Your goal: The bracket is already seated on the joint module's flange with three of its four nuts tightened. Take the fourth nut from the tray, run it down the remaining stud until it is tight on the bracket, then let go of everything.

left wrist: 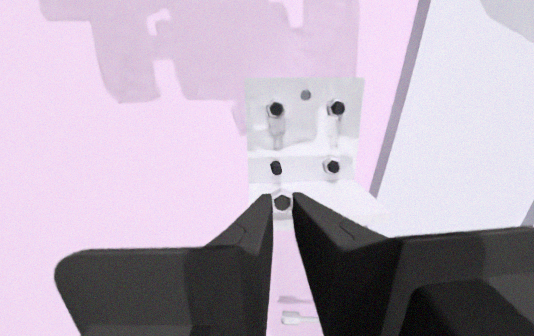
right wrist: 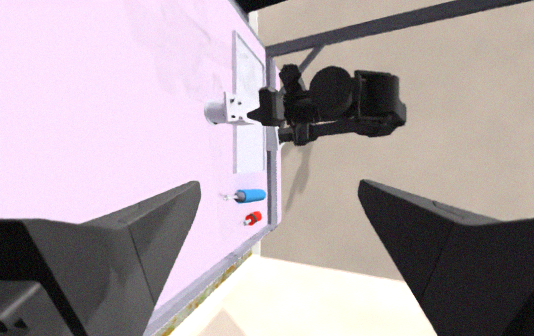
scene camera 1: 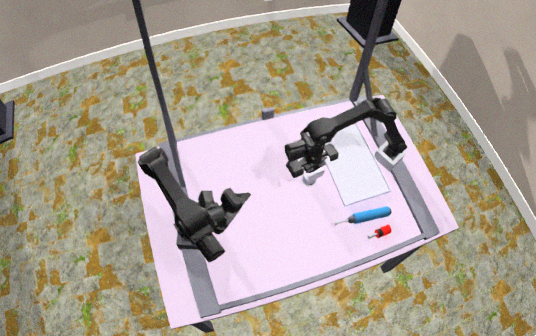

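The pale bracket stands on the grey joint module. In the left wrist view, nuts sit around three studs: upper left, upper right and lower right. The lower-left stud is bare. My left gripper is shut on a hex nut, held in front of the bracket and appearing just below the bare stud; the depth between them is unclear. My right gripper is open and empty, away from the bracket.
The pale rectangular tray lies beside the bracket. A blue-handled tool and a shorter red tool lie near the table's front right. Dark frame posts rise at the table's sides.
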